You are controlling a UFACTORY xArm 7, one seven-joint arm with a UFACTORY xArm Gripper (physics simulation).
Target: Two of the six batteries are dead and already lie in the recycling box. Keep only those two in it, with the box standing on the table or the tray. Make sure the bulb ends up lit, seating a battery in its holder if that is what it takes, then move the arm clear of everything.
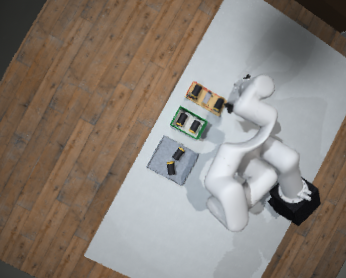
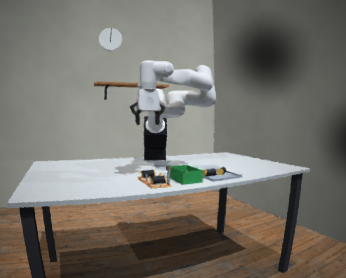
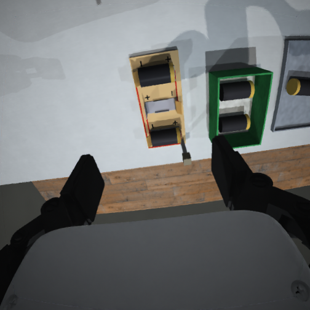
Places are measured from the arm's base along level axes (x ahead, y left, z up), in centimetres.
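Pixels of known places: gripper, fingertip midpoint: (image 1: 231,96) (image 2: 147,124); arm's base, link origin: (image 1: 293,190) (image 2: 155,125).
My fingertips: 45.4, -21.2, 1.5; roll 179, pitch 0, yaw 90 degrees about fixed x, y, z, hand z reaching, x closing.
For each thing: its middle in the pictures, then the offset to it from my fingertips, as dx, dy, dz. Level surfaces: height alone.
- tan holder, body centre: (image 2: 153,172) (image 1: 208,98) +4.6, +0.9, -21.4
- green recycling box, body centre: (image 2: 185,174) (image 1: 188,123) +6.8, +16.1, -23.0
- grey tray, body centre: (image 1: 172,160) (image 2: 216,174) +4.5, +35.8, -25.4
- white table, surface height: dz -26.0
The tan holder (image 1: 207,98) (image 2: 161,186) (image 3: 160,93) has black batteries in its two end slots, one (image 1: 218,104) (image 3: 155,74) and another (image 1: 196,91) (image 3: 165,137); its middle slot is empty. A thin post with a small dull tip (image 3: 186,157) stands at its side; no glow shows. The green recycling box (image 1: 203,131) (image 2: 186,175) (image 3: 215,100) stands upright on the table, with two batteries (image 3: 236,91) (image 3: 234,123) inside. Two batteries (image 1: 178,153) (image 1: 171,168) lie on the grey tray (image 1: 159,162) (image 3: 295,117). My gripper (image 1: 237,92) (image 2: 148,120) (image 3: 153,161) is open and empty, high above the table.
The box stands between the holder and the tray, a small gap from each. All three are near the edge of the white table (image 1: 125,240) (image 2: 75,182) opposite the arm's black base (image 1: 302,212) (image 2: 155,142). A wooden shelf (image 2: 116,84) is on the wall behind the arm.
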